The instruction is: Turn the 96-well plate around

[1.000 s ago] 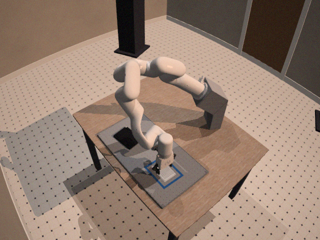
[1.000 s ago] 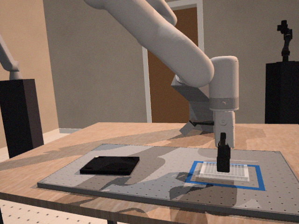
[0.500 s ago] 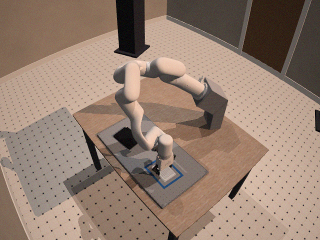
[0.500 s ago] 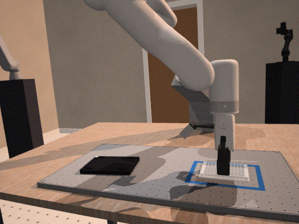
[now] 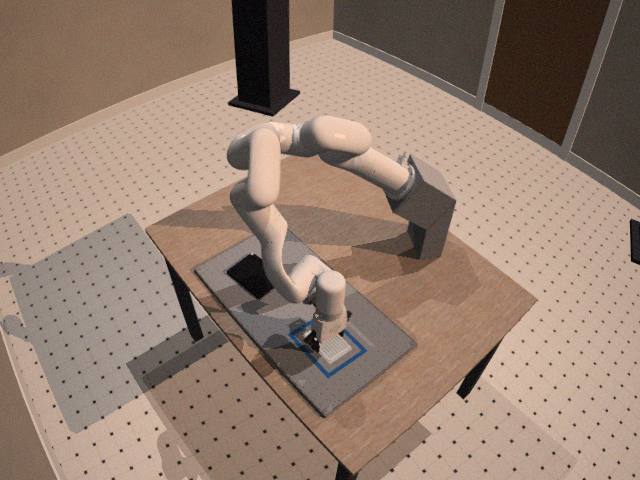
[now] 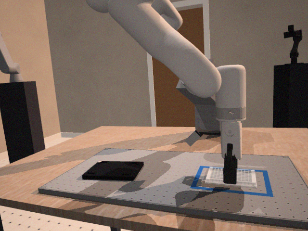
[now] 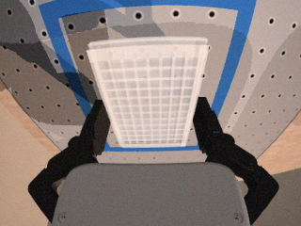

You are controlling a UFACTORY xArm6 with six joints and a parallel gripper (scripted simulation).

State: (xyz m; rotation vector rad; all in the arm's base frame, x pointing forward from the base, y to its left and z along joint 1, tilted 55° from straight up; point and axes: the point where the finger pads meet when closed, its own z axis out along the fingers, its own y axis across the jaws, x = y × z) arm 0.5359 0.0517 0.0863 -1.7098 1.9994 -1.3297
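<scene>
Now: the 96-well plate 1 cm below my hand. Also, from my hand: black plate nest N1 (12 cm behind, 33 cm to the right, 1 cm below).
</scene>
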